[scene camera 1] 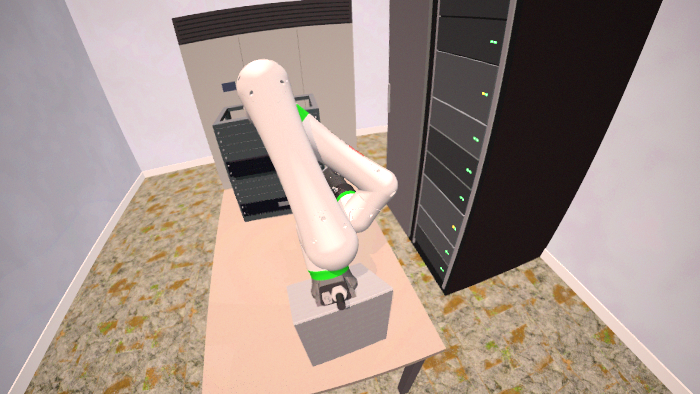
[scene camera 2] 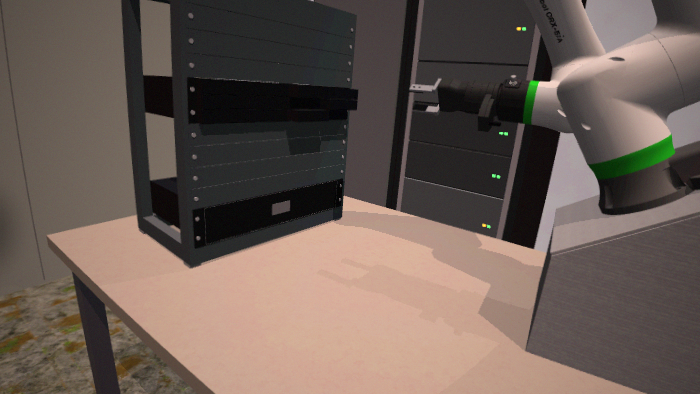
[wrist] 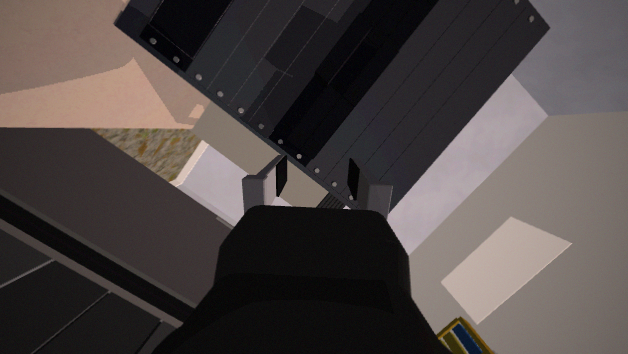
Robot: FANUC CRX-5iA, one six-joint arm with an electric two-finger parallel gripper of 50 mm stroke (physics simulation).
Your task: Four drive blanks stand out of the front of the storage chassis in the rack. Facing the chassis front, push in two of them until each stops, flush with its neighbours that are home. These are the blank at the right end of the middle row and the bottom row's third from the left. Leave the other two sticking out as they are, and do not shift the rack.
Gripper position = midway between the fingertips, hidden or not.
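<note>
My gripper [wrist: 317,169] is visible. Also visible: a rack [scene camera 2: 255,161], which appears in the wrist view [wrist: 394,91] and in scene camera 1 [scene camera 1: 259,193] too.
</note>
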